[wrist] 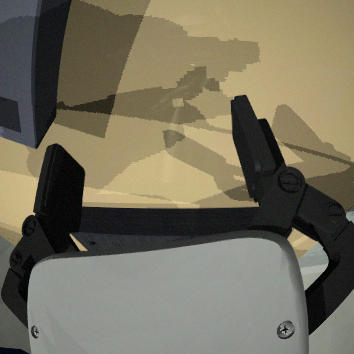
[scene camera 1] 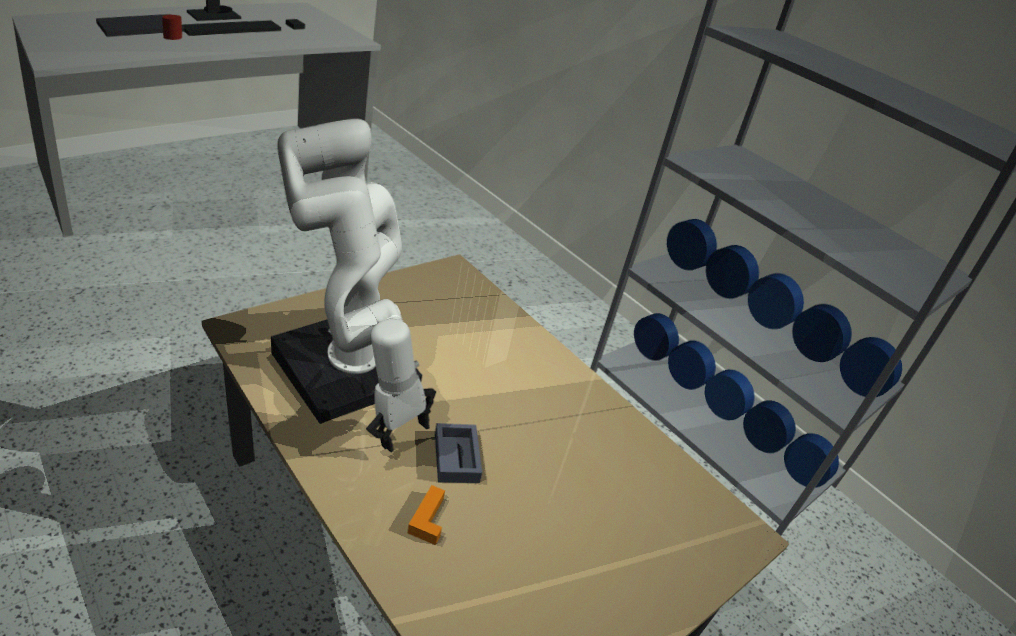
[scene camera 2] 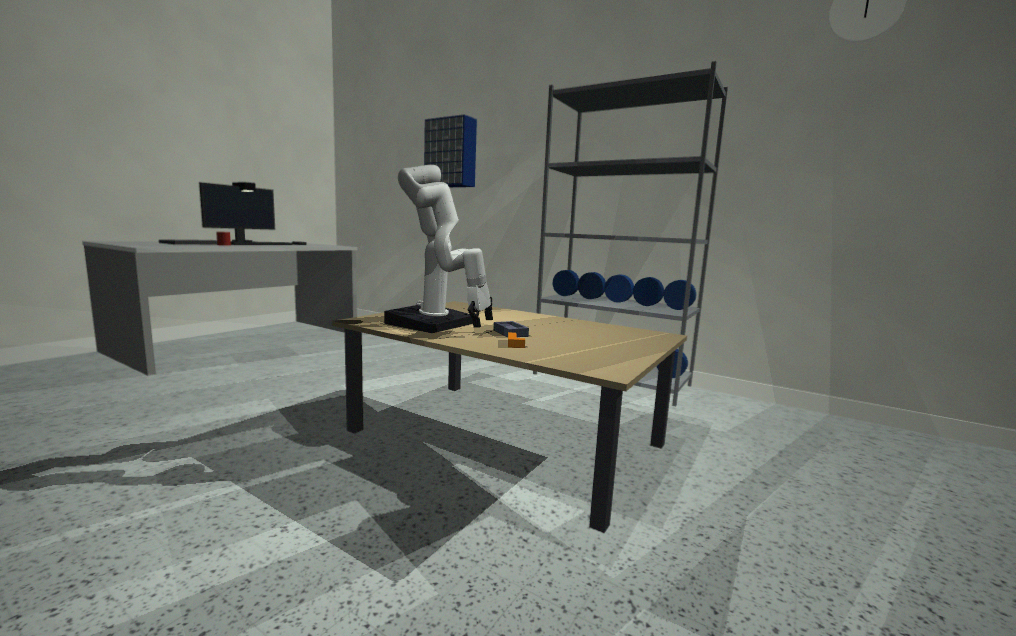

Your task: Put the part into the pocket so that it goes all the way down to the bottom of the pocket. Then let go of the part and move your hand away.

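Pixels of known places: gripper, fingertip midpoint: [wrist: 144,135] [scene camera 1: 406,436] [scene camera 2: 483,323]; arm's base, link origin: [scene camera 1: 353,354] [scene camera 2: 433,312].
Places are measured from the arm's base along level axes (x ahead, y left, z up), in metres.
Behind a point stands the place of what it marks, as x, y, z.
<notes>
The orange L-shaped part [scene camera 1: 425,515] {0.444, -0.177, -0.017} [scene camera 2: 516,342] {0.465, -0.205, -0.028} lies flat on the table, outside the pocket and apart from it; it does not show in the wrist view. The dark grey-blue block with the pocket [scene camera 1: 458,475] {0.411, -0.050, -0.022} [scene camera 2: 511,328] {0.389, -0.067, -0.011} stands on the table between the part and the arm's base side; a corner of the block [wrist: 47,75] {0.317, -0.023, -0.029} shows at the upper left of the wrist view. Its pocket holds no part. My gripper [scene camera 1: 407,435] {0.273, -0.075, -0.004} [scene camera 2: 482,319] {0.273, -0.075, -0.004} [wrist: 144,135] {0.273, -0.075, -0.004} is open and empty, above the table beside the block, on the arm's base side, away from the part.
The wooden table [scene camera 1: 569,480] {0.566, 0.147, -0.047} [scene camera 2: 599,348] {0.731, -0.052, -0.047} bears the arm's black base plate [scene camera 1: 299,375] {-0.019, -0.144, -0.004} [scene camera 2: 404,318] {-0.049, -0.146, -0.008}. A shelf rack [scene camera 1: 648,202] [scene camera 2: 545,187] with blue discs stands beyond the table. A desk [scene camera 1: 209,56] [scene camera 2: 217,258] with a red cup [scene camera 1: 172,27] [scene camera 2: 223,238] stands farther back.
</notes>
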